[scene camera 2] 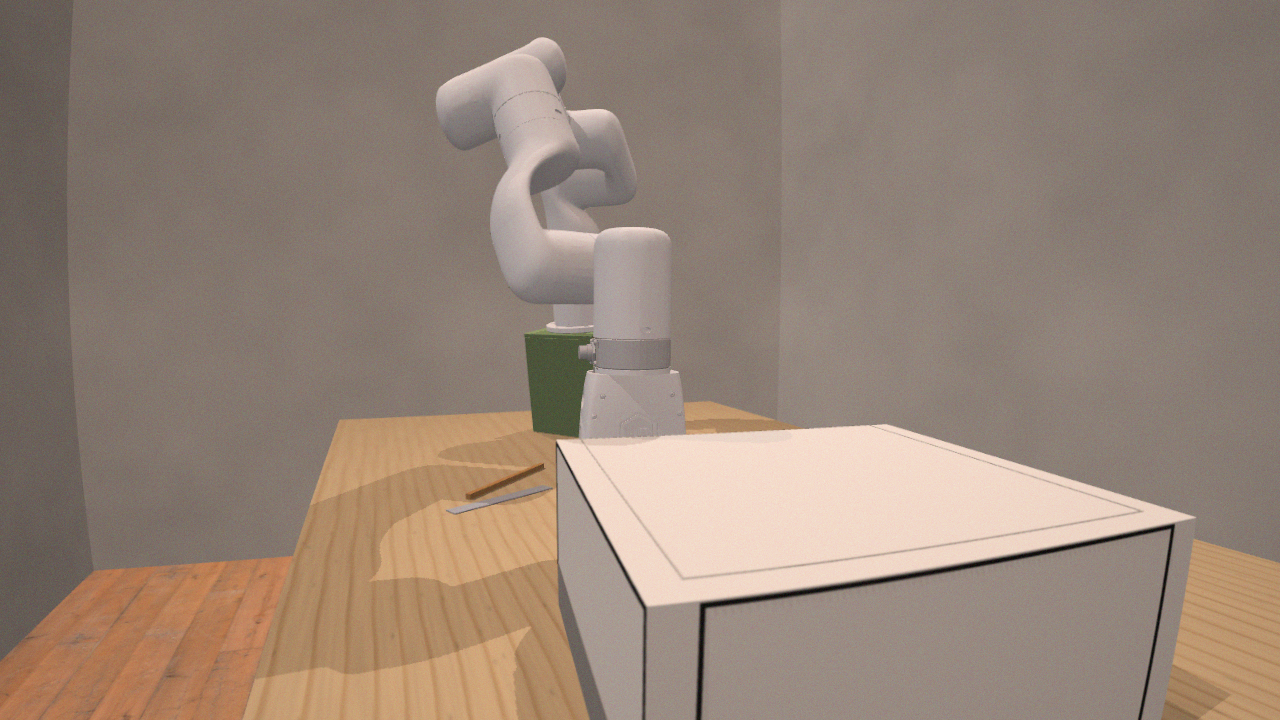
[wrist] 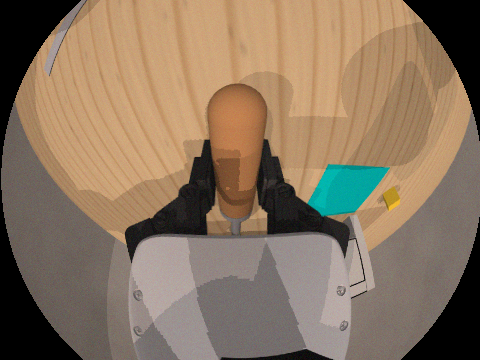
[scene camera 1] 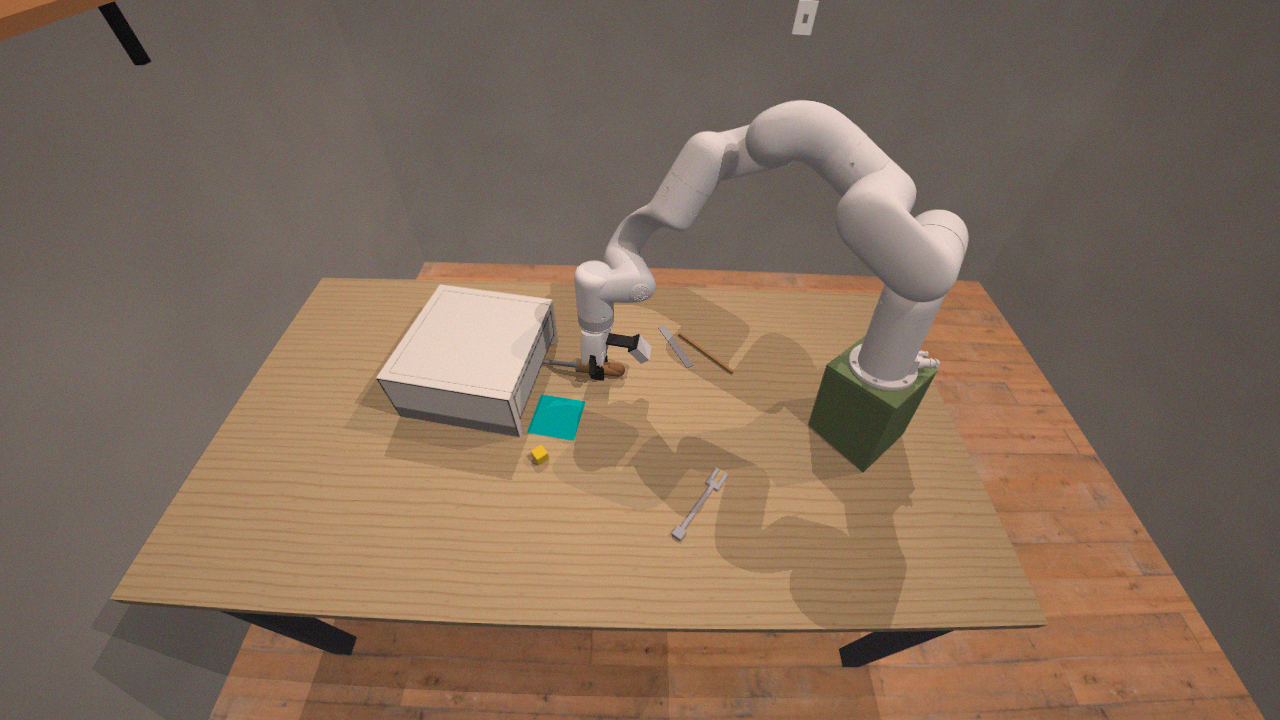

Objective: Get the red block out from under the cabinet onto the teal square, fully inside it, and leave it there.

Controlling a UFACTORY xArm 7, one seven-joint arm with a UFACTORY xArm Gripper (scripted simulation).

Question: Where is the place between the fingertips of my gripper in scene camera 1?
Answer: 599,372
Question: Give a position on a hook tool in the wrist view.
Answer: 237,113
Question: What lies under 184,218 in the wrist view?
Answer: My gripper.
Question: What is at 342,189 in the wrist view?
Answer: A teal square.
